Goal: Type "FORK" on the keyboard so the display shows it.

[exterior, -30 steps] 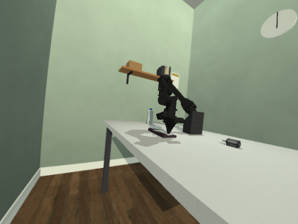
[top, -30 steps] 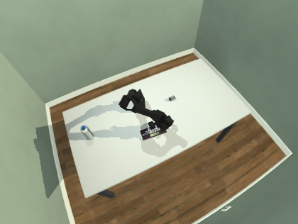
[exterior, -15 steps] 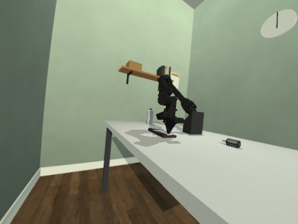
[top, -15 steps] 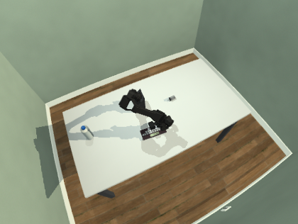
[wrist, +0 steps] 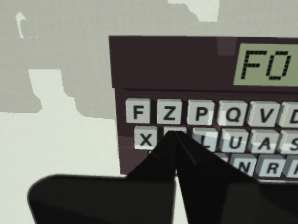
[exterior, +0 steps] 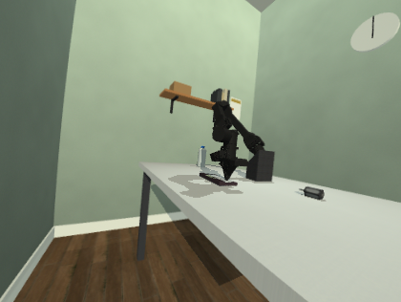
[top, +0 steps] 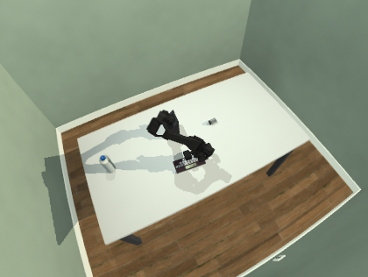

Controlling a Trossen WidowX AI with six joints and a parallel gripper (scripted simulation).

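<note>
Right now my hand is 15 cm to the left of the left-arrow key, 3 cm above it and 2 cm short of it.
</note>
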